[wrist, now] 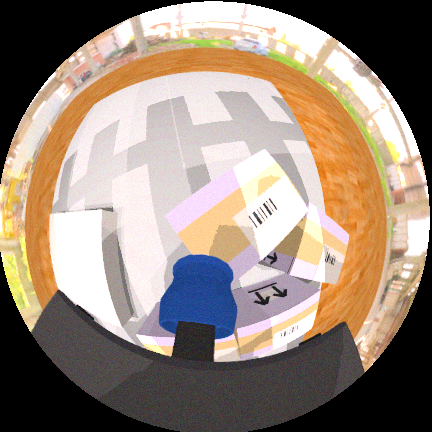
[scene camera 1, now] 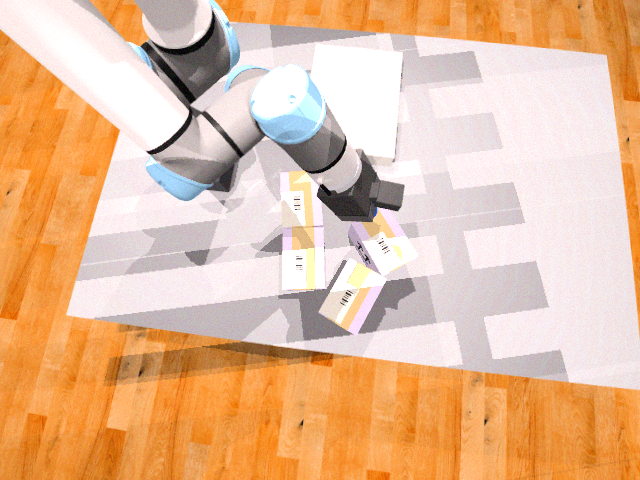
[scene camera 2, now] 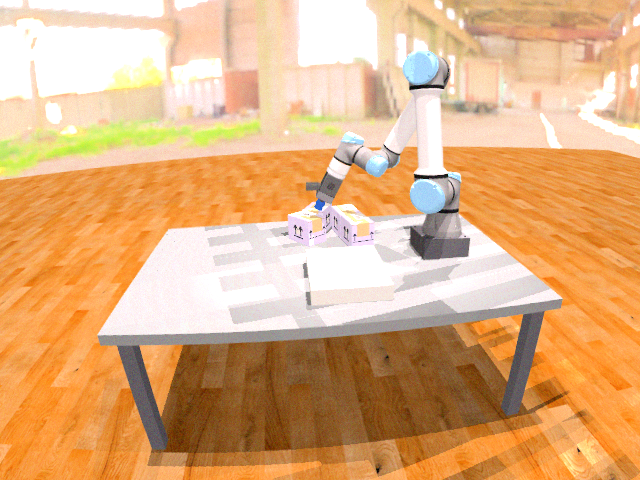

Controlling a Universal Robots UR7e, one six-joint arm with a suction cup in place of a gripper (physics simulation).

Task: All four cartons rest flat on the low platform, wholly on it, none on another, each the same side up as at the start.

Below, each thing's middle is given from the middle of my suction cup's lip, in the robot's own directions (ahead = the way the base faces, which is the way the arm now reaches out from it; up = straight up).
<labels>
Now: suction cup 330 mm to the right of the low white platform (scene camera 1: 361,86), 130 mm above it and 90 mm past it.
</labels>
